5 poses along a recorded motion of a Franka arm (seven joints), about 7 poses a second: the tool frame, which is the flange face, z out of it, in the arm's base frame.
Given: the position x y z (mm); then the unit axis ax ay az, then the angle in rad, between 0 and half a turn.
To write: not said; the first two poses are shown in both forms.
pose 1, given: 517 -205 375 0.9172 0.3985 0.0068 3.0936
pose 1, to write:
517 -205 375
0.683 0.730 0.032
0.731 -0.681 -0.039
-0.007 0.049 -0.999

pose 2, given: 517 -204 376 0.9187 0.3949 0.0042 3.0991
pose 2, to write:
517 -204 376
0.688 0.725 0.024
0.725 -0.687 -0.036
-0.009 0.042 -0.999

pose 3, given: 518 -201 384 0.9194 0.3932 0.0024 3.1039
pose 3, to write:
518 -201 384
0.691 0.723 0.019
0.723 -0.690 -0.033
-0.010 0.037 -0.999

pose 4, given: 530 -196 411 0.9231 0.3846 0.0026 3.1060
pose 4, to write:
530 -196 411
0.704 0.710 0.018
0.710 -0.704 -0.031
-0.009 0.035 -0.999

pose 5, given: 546 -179 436 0.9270 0.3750 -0.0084 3.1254
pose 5, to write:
546 -179 436
0.719 0.695 -0.010
0.695 -0.719 -0.021
-0.022 0.009 -1.000

